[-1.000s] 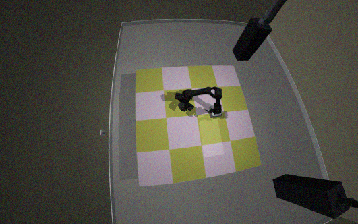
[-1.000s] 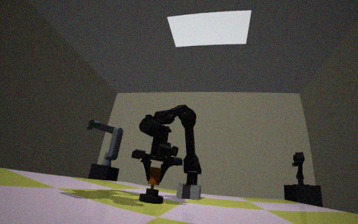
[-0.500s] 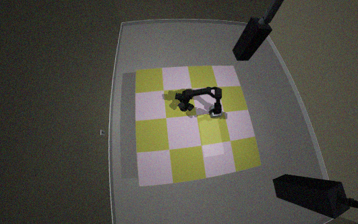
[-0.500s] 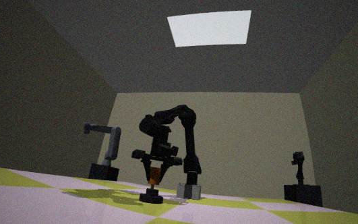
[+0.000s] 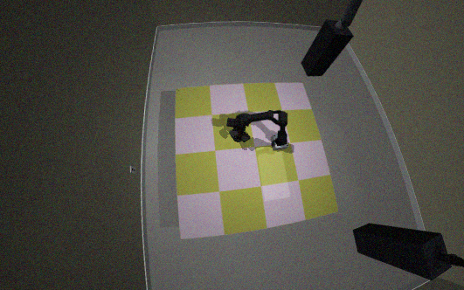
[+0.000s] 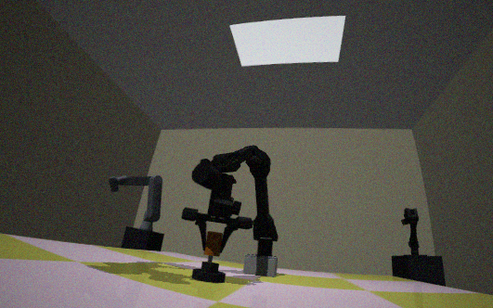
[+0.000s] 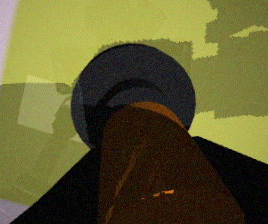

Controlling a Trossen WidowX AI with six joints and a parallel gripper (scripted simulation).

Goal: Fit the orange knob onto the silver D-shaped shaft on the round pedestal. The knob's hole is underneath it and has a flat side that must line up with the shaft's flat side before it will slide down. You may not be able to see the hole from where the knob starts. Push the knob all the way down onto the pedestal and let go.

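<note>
My gripper tip is now 30 mm below the orange knob. Round my gripper tip: round dark pedestal: 40 mm below.
</note>
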